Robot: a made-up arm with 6 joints.
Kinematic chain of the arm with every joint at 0, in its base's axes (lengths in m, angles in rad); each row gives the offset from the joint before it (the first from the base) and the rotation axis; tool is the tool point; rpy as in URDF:
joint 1: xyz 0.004 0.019 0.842 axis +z
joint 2: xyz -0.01 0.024 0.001 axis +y
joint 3: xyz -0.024 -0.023 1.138 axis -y
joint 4: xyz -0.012 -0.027 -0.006 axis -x
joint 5: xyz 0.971 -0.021 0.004 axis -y
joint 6: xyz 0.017 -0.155 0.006 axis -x
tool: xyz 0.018 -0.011 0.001 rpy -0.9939 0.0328 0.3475
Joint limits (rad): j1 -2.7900..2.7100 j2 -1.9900..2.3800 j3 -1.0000..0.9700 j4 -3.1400..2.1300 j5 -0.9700..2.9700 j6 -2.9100..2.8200
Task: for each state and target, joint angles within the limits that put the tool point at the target. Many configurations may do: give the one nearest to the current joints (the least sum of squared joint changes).
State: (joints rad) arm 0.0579 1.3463 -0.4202 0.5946 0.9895 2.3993
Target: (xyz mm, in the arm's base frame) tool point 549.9 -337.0 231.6
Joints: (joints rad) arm -0.3367 1.3780 -0.8060 0.4809 0.9850 2.4001
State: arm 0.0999 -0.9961 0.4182 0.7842 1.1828 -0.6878
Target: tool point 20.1 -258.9 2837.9
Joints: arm 0.9376 -0.3854 0.8237 0.4500 1.1050 -0.6851
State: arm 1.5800 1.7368 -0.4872 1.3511 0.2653 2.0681
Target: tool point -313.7 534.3 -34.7
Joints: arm 2.1352 1.6122 -0.6733 1.5124 0.2959 2.0650
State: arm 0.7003 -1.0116 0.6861 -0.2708 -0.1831 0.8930
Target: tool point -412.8 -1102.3 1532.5
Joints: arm 1.0475 -1.8220 -0.1140 -0.3870 -0.1951 0.8840
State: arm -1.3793 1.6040 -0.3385 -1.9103 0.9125 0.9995
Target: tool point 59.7 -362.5 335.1
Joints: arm -1.4046 1.4578 -0.7555 -1.8920 0.9265 0.9982
